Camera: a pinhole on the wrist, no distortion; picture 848 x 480 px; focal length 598.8 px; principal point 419.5 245.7 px. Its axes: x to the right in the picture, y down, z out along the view. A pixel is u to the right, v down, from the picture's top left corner.
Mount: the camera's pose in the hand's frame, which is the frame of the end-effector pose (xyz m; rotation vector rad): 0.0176 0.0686 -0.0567 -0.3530 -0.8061 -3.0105
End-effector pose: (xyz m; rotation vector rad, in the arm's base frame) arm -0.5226 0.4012 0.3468 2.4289 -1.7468 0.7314
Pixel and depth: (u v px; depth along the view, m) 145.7 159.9 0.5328
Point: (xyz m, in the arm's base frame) -0.6809 -0.1521 0.1440
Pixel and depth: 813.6 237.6 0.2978
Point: -0.6783 0.3415 0.0434
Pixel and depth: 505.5 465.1 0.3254
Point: -0.5299 0.2212 0.0852
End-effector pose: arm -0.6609 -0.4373 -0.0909 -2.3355 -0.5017 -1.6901
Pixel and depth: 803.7 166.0 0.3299
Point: -0.3695 -0.6231 -0.2761
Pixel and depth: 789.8 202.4 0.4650
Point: -0.2392 -0.6368 -0.3596
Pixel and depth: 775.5 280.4 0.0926
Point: -0.5896 -0.5299 -0.1145
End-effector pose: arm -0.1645 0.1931 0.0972 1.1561 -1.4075 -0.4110
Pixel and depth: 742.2 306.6 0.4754
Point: -0.6780 0.2581 0.1527
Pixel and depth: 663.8 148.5 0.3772
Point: -0.5370 0.2779 0.2615
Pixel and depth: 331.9 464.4 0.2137
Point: -0.3246 0.1004 0.2000
